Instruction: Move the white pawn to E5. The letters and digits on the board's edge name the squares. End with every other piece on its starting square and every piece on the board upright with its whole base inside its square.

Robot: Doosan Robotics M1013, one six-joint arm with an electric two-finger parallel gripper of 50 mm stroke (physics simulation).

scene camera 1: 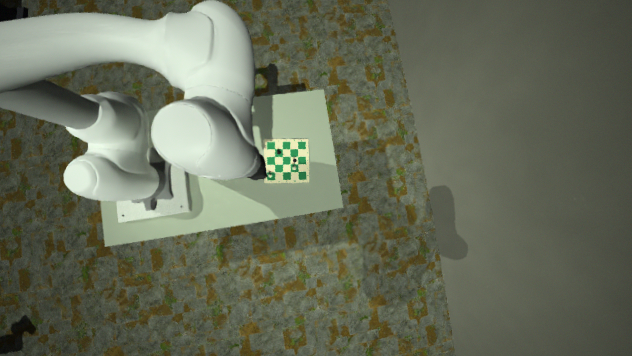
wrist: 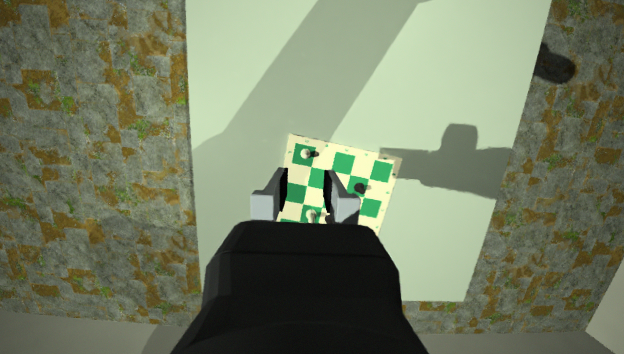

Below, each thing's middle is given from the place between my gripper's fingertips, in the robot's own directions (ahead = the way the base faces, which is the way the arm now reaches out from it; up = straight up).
The chessboard (scene camera 1: pixel 280 166) lies 230 mm below my hand, 90 mm ahead of it and 70 mm to the left of it.
